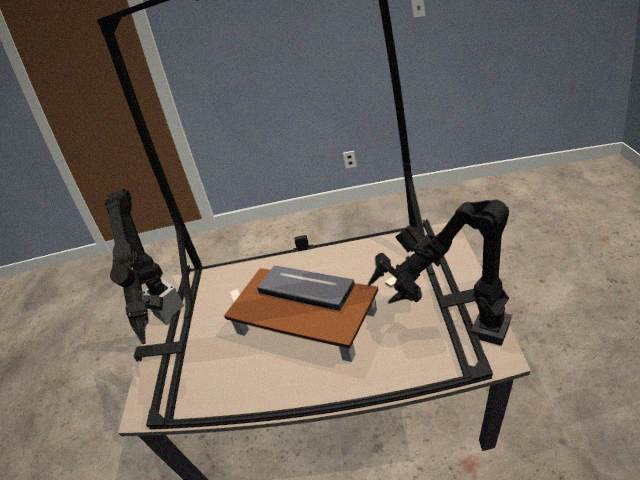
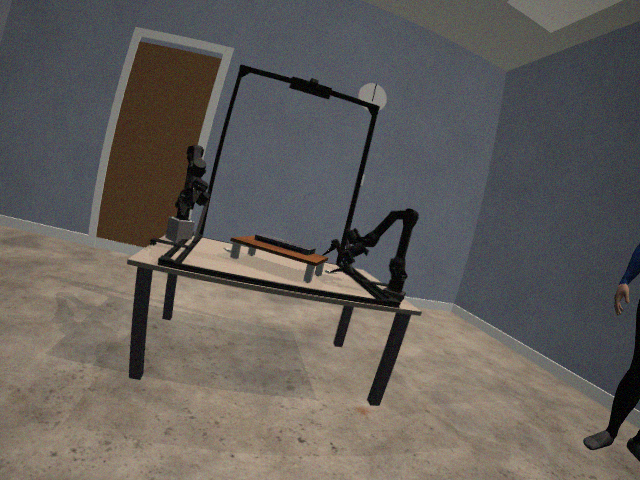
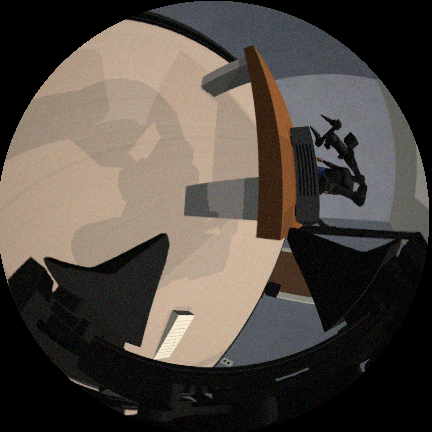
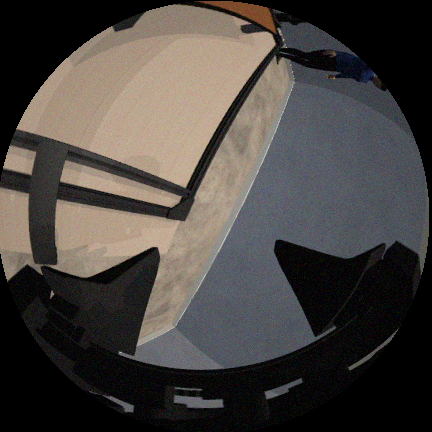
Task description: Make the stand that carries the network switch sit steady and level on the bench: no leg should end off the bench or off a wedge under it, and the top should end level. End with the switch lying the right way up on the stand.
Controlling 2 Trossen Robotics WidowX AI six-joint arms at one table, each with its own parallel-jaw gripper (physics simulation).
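Places are measured from the left arm's base along level axes (x ahead, y left, z up), in metres.
Pixels of known places: left gripper, between the fingertips: (image 1: 378,294) (image 2: 326,263) (image 3: 229,237); right gripper, between the fingertips: (image 1: 143,342) (image 2: 188,209) (image 3: 314,120) (image 4: 217,250); left arm's base, origin of its link: (image 1: 491,322) (image 2: 394,290); right arm's base, origin of its link: (image 1: 157,290) (image 2: 181,219).
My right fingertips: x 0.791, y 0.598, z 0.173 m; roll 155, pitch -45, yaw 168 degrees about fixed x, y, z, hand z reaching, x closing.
Observation:
For each thing: its middle in the pictures, then the offset to it from my right fingertips.
- dark grey switch, middle of its body: (image 3: 306,195) (image 1: 304,286) (image 2: 285,244) dx -0.231, dy -0.462, dz -0.092 m
- pale wedge, middle of its body: (image 3: 171,337) (image 1: 397,278) dx -0.421, dy -0.704, dz -0.203 m
- pale piece, middle of its body: (image 1: 236,297) dx +0.066, dy -0.407, dz -0.203 m
The stand's orange-brown top (image 1: 299,321) (image 3: 287,200) (image 4: 252,12) is over the bench on grey legs; I cannot tell whether it is level or whether every foot touches. The dark grey switch (image 1: 305,286) (image 2: 284,243) (image 3: 306,175) lies flat on it, toward the back. A pale wedge (image 1: 390,281) (image 3: 174,335) lies right of the stand, beside my left gripper (image 1: 380,292) (image 3: 227,234), which is open and empty near the stand's right edge. Another pale piece (image 1: 235,294) lies left of the stand. My right gripper (image 4: 217,250) is open and empty, at the far left, away from the stand.
Black frame rails run along the bench edges, with an upright post (image 1: 398,103) (image 2: 361,165) behind at the right. A grey box (image 1: 168,304) (image 2: 179,228) is at the bench's left side by my right arm. A person (image 2: 628,341) stands at the far right.

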